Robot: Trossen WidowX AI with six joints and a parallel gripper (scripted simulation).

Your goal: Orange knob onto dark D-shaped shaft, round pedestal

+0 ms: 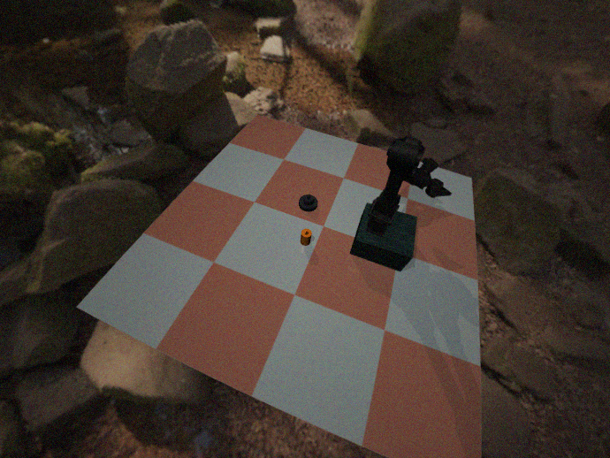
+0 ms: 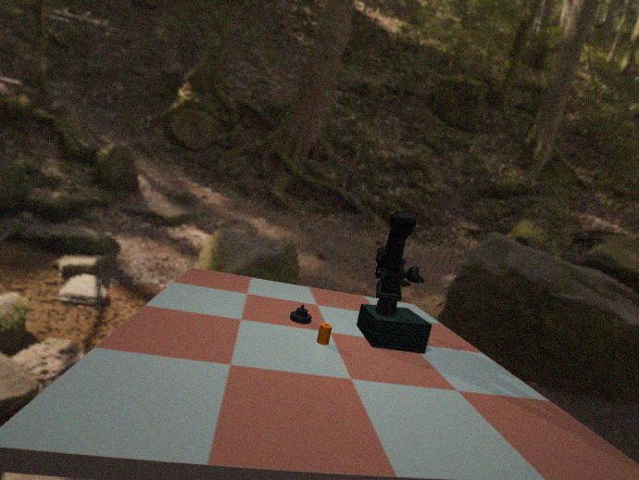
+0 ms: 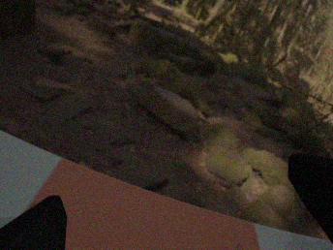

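Now: the orange knob 40 cm ahead of my gripper tip, 37 cm to the left of it and 17 cm below it. Also, from my gripper tip: round pedestal (49 cm ahead, 19 cm to the left, 17 cm below).
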